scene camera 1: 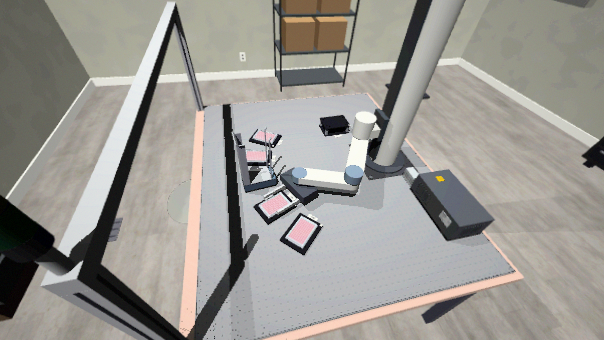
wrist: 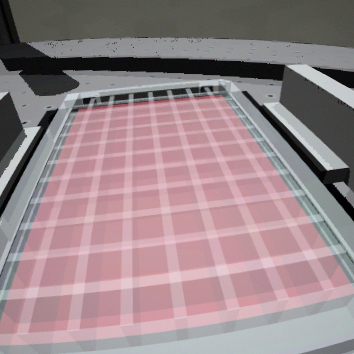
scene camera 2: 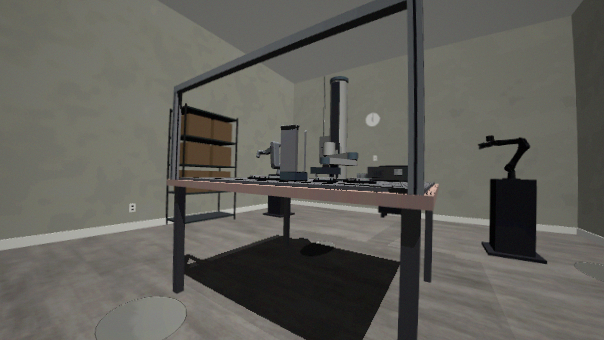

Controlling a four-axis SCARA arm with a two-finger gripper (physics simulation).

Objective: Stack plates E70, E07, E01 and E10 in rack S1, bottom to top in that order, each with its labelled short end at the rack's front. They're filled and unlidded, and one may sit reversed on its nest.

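Places are measured from the arm's base along level axes (x ahead, y left, z up), in metres.
Pixels of known places: gripper, fingertip midpoint: (scene camera 1: 270, 205) (wrist: 152, 100) (scene camera 2: 324, 176); arm's base, origin of the base link: (scene camera 1: 381, 159).
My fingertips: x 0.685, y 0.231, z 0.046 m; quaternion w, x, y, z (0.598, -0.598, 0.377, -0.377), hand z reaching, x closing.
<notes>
Ahead of a thing's pixels: the offset from my fingertips to its top centre. "spot": to the spot under its first point.
Four pink-filled, unlidded plates sit on black nests. My gripper (scene camera 1: 276, 203) (wrist: 152, 100) is low over one plate @(dy -0.010, dx -0.022, dz -0.007 m) (scene camera 1: 274, 205) (wrist: 155, 210), with a finger along each long side. A narrow dark strip shows between each finger and the plate's rim in the wrist view, so I read the gripper as open, close around the plate. This plate's label is hidden. Another plate @(dy +0.153, dx -0.110, dz -0.007 m) (scene camera 1: 302, 231) lies nearer the camera. Two more plates @(dy -0.359, dx +0.025, dz -0.007 m) (scene camera 1: 256, 157) @(dy -0.523, dx -0.048, dz -0.007 m) (scene camera 1: 266, 136) lie beyond the rack @(dy -0.179, dx +0.037, dz +0.272 m) (scene camera 1: 243, 165) (scene camera 2: 289, 152). No pink plate shows inside the rack. Labels are too small to read.
A black box-like stack @(dy -0.545, dx -0.495, dz +0.037 m) (scene camera 1: 334, 124) stands at the far side. A dark grey box @(spot: dy +0.196, dx -0.779, dz +0.082 m) (scene camera 1: 452, 200) stands right of the arm's column (scene camera 1: 417, 85). The rack's thin upright rods rise near the gripper. A tall frame (scene camera 1: 135, 100) (scene camera 2: 416, 100) spans the table's left edge.
</notes>
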